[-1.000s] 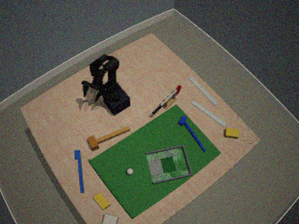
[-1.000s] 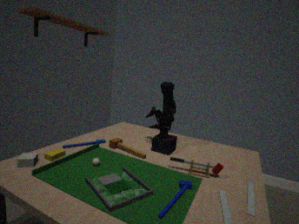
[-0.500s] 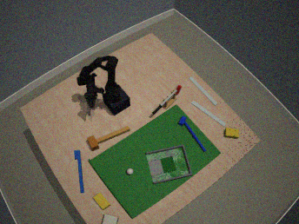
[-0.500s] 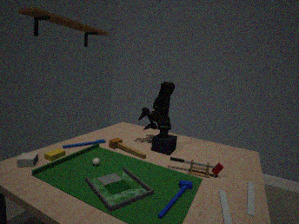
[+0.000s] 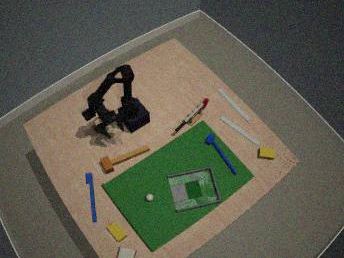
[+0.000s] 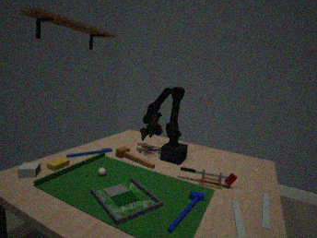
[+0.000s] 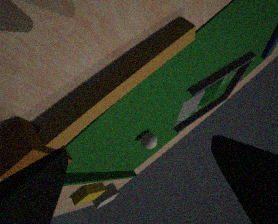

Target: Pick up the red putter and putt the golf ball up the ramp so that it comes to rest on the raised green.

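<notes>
Now: the red putter 2 cm ahead of my gripper tip, 47 cm to the left of it and 7 cm below it. Also, from my gripper tip: blue putter (32 cm ahead, 50 cm to the left, 11 cm below); then white golf ball (37 cm ahead, 1 cm to the left, 11 cm below); then small wooden stand (2 cm ahead, 48 cm to the left, 10 cm below).
</notes>
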